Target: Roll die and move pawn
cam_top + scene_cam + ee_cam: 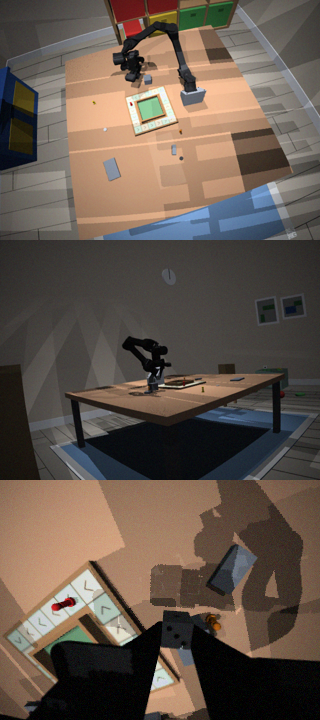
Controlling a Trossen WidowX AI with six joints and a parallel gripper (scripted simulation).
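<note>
My gripper tip is now 160 mm to the right of the red pawn, 70 mm short of it and 60 mm above it. From my gripper tip the other things lie so: white die right at my gripper tip; yellow pawn 330 mm ahead, 90 mm to the left, 70 mm below; white disc 300 mm to the left, 260 mm ahead, 80 mm below.
</note>
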